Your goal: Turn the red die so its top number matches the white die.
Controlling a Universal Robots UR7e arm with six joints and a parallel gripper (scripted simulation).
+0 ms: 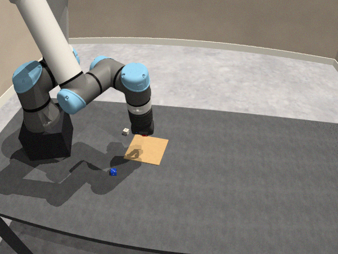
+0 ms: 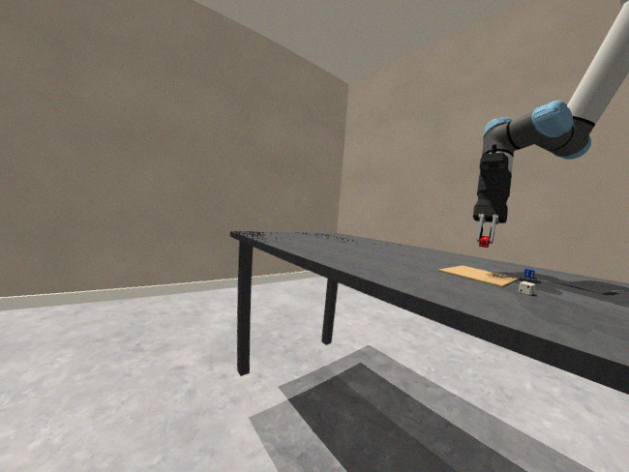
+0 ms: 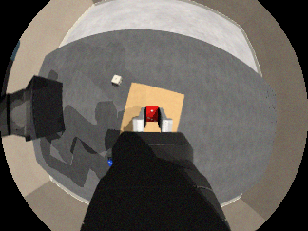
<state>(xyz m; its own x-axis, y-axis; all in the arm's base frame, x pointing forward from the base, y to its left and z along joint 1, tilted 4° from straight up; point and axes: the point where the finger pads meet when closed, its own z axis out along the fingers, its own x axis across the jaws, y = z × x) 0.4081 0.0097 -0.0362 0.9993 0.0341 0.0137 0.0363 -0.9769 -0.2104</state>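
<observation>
The red die is 2 cm below my hand. Also, from my hand: blue die (10 cm behind, 13 cm to the right, 9 cm below); white die (10 cm behind, 9 cm to the left, 9 cm below); tan mat (10 cm below).
</observation>
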